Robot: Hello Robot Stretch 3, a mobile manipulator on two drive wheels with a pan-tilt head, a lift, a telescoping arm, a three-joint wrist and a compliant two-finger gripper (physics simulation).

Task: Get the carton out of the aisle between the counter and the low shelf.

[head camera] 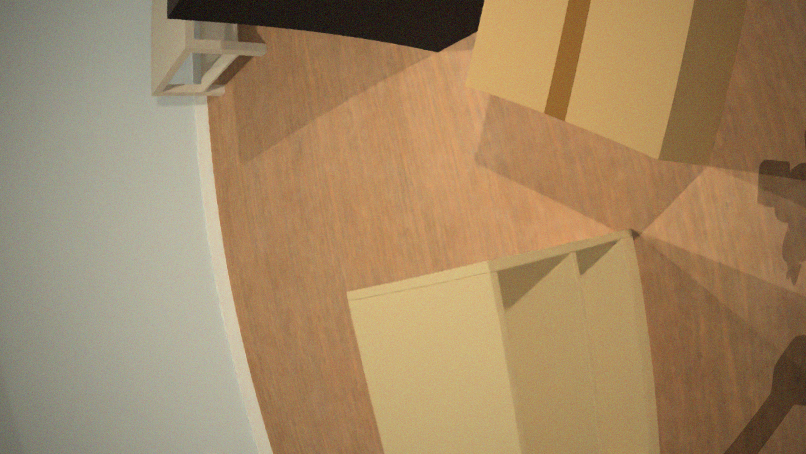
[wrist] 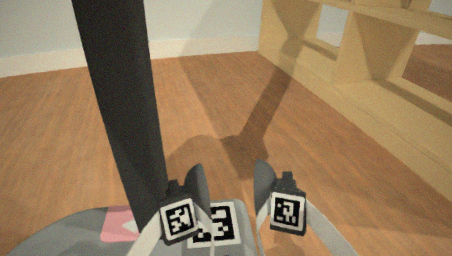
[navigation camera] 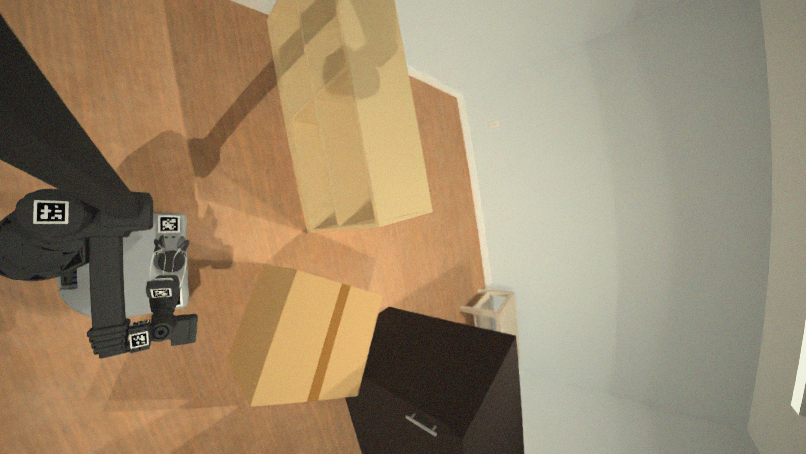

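Where they show: gripper, fingertip midpoint: [navigation camera: 173, 236]; robot's base at its link origin: [navigation camera: 170, 259].
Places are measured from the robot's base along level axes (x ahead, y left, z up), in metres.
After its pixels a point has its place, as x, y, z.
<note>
The carton [head camera: 626, 73] @[0.397, -0.209, 0.406] [navigation camera: 304, 332] @[0.368, -0.291, 0.406], a large tan box with a brown tape strip, stands on the floor beside the black counter [head camera: 338, 16] @[1.113, -0.499, 0.464] [navigation camera: 439, 355] @[0.916, -0.538, 0.632]. In the navigation view one end of it meets or overlaps the counter's edge; whether they touch is unclear. The pale wooden low shelf [head camera: 434, 349] @[0.713, 0.248, 0.610] [navigation camera: 394, 163] @[0.686, 0.354, 0.610] [wrist: 350, 95] stands across a strip of floor from the carton. My gripper [navigation camera: 171, 241] @[0.009, 0.084, 0.282] [wrist: 230, 181] @[0.009, 0.084, 0.282] is open, with nothing between its fingers. It is folded back over my base, to the left of the carton in the navigation view, and apart from it.
My base [navigation camera: 135, 281] @[-0.092, -0.056, 0.160] [wrist: 75, 237] stands beside the carton, on the side away from the wall. The wrist and arm end hang near the carton's left side in the navigation view. A small wooden frame stand [head camera: 169, 50] @[2.530, -0.854, 0.451] [navigation camera: 507, 315] @[2.533, -0.877, 0.450] is by the wall [head camera: 101, 225] @[2.925, -0.019, 0.747] [navigation camera: 564, 225] @[2.908, 0.069, 0.994] behind the counter.
</note>
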